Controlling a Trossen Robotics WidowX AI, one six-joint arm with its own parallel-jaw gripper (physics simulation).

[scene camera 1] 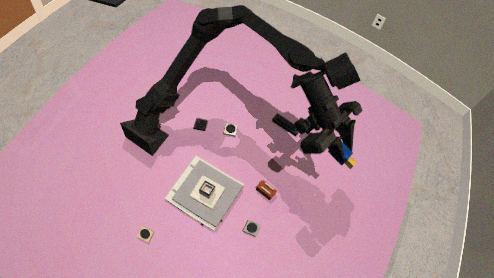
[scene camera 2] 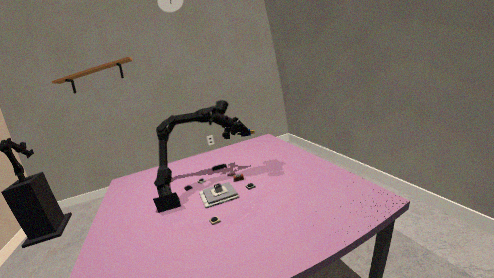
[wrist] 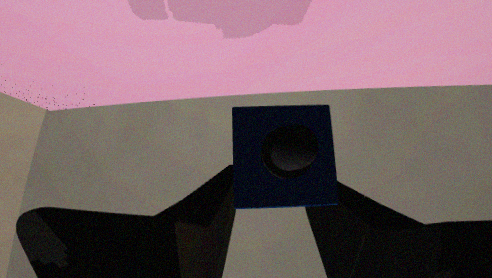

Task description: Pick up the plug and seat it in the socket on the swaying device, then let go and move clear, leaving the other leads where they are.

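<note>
A blue plug [scene camera 1: 346,151] [wrist: 250,155] with a yellow tip is held up in the air beyond the device, at the right in the scene camera 1 view. My gripper [scene camera 1: 345,148] [scene camera 2: 246,132] [wrist: 270,175] is shut on the plug, one finger on each side of it. The plug's yellow end [scene camera 1: 351,162] points away from the gripper. The device is a grey plate [scene camera 1: 189,201] [scene camera 2: 228,193] on a white base. On it a dark square socket [scene camera 1: 207,188] [scene camera 2: 217,188] with an open top stands on a pale pad. The gripper is well above the table and apart from the device.
An orange-red block [scene camera 1: 266,190] [scene camera 2: 238,177] lies right of the device. Small square pieces with round dark tops lie around it: grey [scene camera 1: 251,228], yellowish [scene camera 1: 145,234], white [scene camera 1: 230,129] and black [scene camera 1: 200,124]. A black bar [scene camera 1: 285,123] [scene camera 2: 219,167] shows near the arm.
</note>
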